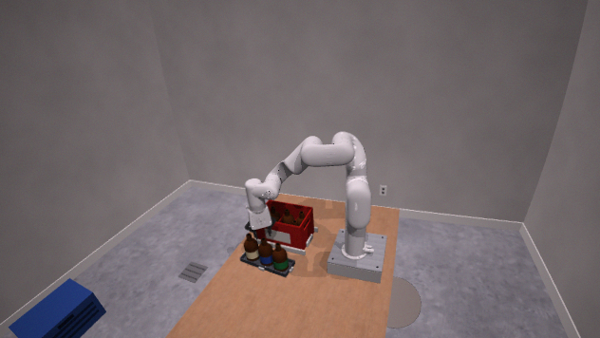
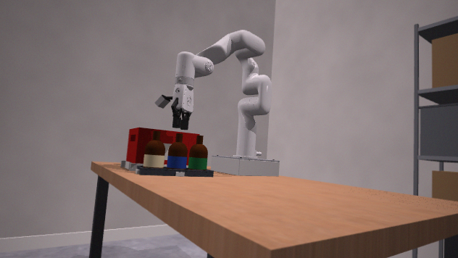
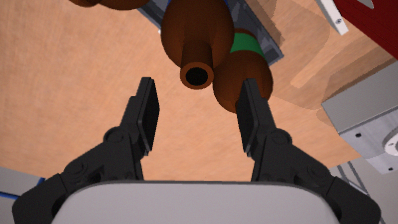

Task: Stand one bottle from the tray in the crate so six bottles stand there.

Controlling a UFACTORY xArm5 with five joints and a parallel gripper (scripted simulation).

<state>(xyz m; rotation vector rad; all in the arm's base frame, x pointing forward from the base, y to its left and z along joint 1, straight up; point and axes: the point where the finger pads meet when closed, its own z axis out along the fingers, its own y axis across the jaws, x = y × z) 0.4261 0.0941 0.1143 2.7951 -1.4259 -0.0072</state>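
My gripper is now 18 cm above the dark tray. Also, from my hand: red crate 21 cm to the right, 11 cm below, 3 cm behind.
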